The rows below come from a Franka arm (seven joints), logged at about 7 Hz.
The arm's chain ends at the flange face. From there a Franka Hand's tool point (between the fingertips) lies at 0.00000 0.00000 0.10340 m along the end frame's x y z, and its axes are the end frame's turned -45 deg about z.
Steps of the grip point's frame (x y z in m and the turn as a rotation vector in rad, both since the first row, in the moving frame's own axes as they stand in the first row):
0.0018 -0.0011 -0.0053 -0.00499 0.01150 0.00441
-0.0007 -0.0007 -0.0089 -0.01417 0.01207 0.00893
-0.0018 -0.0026 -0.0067 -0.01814 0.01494 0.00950
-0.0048 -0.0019 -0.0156 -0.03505 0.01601 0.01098
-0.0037 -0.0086 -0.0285 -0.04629 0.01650 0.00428
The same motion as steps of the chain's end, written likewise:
-0.0007 -0.0016 -0.0053 0.00460 0.01166 0.00441
-0.0029 -0.0002 -0.0089 -0.00148 0.01855 0.00893
-0.0055 -0.0008 -0.0067 -0.00226 0.02339 0.00950
-0.0085 0.0006 -0.0155 -0.01346 0.03610 0.01098
-0.0133 -0.0057 -0.0284 -0.02106 0.04440 0.00428

